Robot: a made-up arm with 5 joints. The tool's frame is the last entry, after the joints.
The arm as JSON. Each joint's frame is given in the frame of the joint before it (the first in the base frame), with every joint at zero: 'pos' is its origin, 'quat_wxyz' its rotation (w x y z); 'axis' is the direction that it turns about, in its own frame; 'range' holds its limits. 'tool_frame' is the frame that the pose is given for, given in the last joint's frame.
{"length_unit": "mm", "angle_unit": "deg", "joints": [
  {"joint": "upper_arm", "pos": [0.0, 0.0, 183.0], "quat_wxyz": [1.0, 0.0, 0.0, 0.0], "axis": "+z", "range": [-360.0, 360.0]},
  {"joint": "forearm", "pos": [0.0, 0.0, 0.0], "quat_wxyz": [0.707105, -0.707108, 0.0, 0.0], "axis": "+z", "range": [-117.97, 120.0]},
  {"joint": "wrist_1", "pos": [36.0, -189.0, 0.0], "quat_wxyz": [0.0, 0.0, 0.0, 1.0], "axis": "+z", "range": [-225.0, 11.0]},
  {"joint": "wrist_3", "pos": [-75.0, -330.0, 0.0], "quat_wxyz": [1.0, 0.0, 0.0, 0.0], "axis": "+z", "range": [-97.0, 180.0]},
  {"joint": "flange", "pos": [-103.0, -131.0, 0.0], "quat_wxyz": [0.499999, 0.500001, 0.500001, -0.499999], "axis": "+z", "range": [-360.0, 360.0]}
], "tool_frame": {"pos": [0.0, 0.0, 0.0], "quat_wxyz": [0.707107, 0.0, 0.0, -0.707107]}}
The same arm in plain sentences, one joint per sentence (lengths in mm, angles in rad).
The arm has five revolute joints in a row. What follows holds with every joint at zero, and every direction is one of the base frame's. Joint 1 sits 183 mm along +z from the base frame's origin and turns about +z, from -6.2832 to 6.2832 rad. Joint 2 sits at the same point as joint 1 and turns about +y, from -2.059 to 2.0944 rad. Joint 3 sits 36 mm along +x and 189 mm along +z from joint 2 and turns about +y, from -3.927 to 0.192 rad. Joint 4 sits 75 mm along +x and 330 mm along -z from joint 3 and turns about +y, from -1.693 to 3.1416 rad. Joint 5 sits 103 mm along +x and 131 mm along -z from joint 4 and turns about -z, from -6.2832 to 6.2832 rad. The tool frame, which is the frame that the pose is given for, sits at the same point as joint 5; its axes are the base frame's turned by roll 3.1416, pitch 0 and yaw 0 rad (as in URDF: about the fixed x, then y, then z).
